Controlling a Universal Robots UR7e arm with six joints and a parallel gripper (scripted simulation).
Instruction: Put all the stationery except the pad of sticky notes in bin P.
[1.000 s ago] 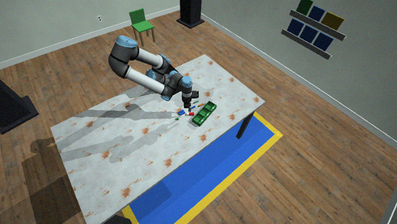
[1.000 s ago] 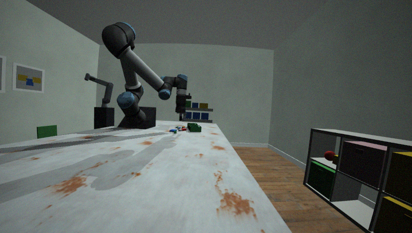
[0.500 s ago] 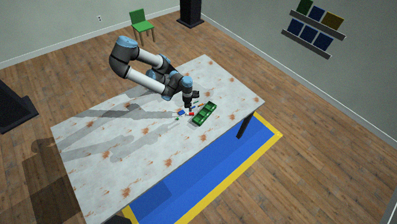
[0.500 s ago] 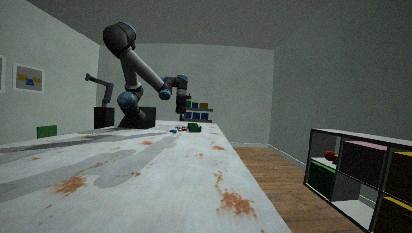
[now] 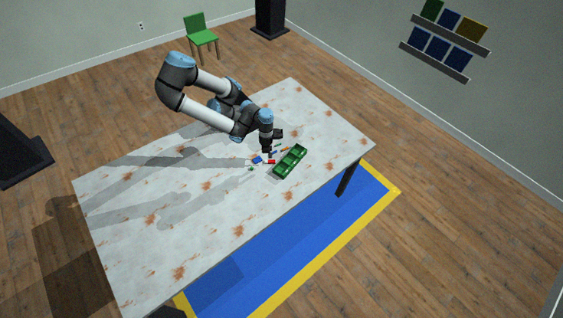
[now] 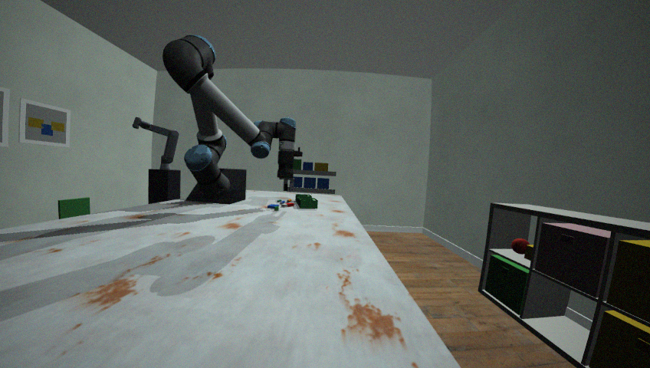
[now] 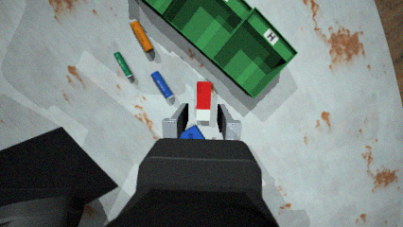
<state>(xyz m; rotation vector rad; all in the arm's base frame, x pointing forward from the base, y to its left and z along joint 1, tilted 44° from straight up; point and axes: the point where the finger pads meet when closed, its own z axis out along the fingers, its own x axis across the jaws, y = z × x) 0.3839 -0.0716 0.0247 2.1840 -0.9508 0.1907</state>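
Now: hand 9 cm above the red-and-white eraser. Also, from my hand: blue marker: 9 cm below, 7 cm to the left, 3 cm behind; green bin: 9 cm to the left, 9 cm ahead, 7 cm below; blue sticky notes pad: 9 cm below, 6 cm behind, 4 cm to the right.
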